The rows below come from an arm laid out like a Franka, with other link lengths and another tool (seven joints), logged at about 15 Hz.
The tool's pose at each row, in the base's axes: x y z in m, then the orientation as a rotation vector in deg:
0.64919, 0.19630, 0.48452, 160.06, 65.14, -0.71
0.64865, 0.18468, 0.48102, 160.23, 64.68, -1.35
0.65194, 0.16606, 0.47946, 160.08, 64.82, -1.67
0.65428, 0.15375, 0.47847, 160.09, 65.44, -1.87
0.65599, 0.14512, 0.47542, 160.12, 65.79, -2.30
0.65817, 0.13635, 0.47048, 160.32, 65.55, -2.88
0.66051, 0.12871, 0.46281, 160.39, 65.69, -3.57
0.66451, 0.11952, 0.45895, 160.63, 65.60, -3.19
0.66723, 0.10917, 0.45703, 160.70, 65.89, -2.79
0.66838, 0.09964, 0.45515, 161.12, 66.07, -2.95
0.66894, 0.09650, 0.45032, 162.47, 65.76, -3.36
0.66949, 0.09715, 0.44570, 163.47, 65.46, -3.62
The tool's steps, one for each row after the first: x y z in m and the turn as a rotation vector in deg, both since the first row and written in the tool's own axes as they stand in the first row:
-0.00827, 0.00747, 0.00483, 0.16, -0.41, 0.30
-0.01877, 0.02279, 0.00873, 0.16, -0.64, 0.16
-0.02559, 0.03303, 0.01127, 0.42, -0.64, -0.22
-0.03020, 0.04000, 0.01539, 0.68, -0.83, -0.45
-0.03446, 0.04717, 0.02142, 0.92, -1.16, -0.28
-0.03767, 0.05336, 0.03003, 1.21, -1.52, -0.37
-0.04098, 0.06222, 0.03511, 1.29, -1.23, -0.24
-0.04612, 0.07124, 0.03836, 1.34, -0.91, -0.39
-0.05181, 0.07858, 0.04140, 1.80, -0.83, -0.40
-0.05333, 0.08065, 0.04659, 2.97, -0.67, 0.10
-0.05223, 0.08005, 0.05112, 3.80, -0.53, 0.51

